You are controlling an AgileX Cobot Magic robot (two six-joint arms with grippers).
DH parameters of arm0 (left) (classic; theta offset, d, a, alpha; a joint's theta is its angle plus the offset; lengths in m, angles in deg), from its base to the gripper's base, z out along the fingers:
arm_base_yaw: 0 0.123 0 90
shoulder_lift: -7.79 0 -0.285 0
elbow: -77.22 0 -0.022 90
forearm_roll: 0 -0.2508 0 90
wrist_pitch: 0 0 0.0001 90
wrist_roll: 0 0.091 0 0
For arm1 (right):
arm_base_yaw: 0 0.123 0 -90
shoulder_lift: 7.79 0 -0.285 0
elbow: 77.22 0 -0.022 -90
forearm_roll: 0 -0.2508 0 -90
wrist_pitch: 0 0 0.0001 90
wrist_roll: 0 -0.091 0 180
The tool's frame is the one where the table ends.
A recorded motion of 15 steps. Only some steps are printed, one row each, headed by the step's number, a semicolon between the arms.
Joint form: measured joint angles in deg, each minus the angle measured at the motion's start. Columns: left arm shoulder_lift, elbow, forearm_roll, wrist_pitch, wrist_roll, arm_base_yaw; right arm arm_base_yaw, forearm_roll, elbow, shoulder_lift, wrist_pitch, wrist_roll.
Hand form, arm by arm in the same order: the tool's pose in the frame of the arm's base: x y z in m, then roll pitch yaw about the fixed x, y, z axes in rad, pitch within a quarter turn. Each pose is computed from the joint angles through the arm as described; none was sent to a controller.
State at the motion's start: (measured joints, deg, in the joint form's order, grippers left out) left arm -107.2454 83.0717 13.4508 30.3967 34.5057 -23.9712; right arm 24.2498 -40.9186 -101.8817 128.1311 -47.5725 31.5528
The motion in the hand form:
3: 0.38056 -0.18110 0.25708 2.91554 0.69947 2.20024; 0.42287 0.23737 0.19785 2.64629 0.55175 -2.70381
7: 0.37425 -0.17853 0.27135 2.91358 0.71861 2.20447; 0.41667 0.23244 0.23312 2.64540 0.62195 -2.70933
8: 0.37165 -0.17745 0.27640 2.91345 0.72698 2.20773; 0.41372 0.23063 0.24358 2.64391 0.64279 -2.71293
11: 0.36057 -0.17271 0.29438 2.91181 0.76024 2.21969; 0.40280 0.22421 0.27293 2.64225 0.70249 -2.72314
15: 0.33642 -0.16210 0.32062 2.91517 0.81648 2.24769; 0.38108 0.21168 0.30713 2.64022 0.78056 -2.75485
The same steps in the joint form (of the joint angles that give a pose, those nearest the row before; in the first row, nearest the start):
3: 0.85 0.00 -0.09 0.65 -0.36 0.00; -0.15 0.01 0.00 -1.97 0.03 -0.27
7: 3.03 -0.11 -0.20 1.66 -1.13 0.00; -0.40 -0.07 0.33 -6.38 -0.01 -0.33
8: 3.88 -0.26 -0.21 1.90 -1.47 0.00; -0.46 -0.18 0.69 -7.85 0.10 -0.33
11: 7.26 -1.25 -0.21 2.46 -2.69 0.00; -0.62 -0.39 2.27 -12.43 0.64 -0.29
15: 13.78 -4.41 -0.18 2.76 -4.92 0.00; -0.79 -0.75 6.97 -19.80 3.00 -0.22

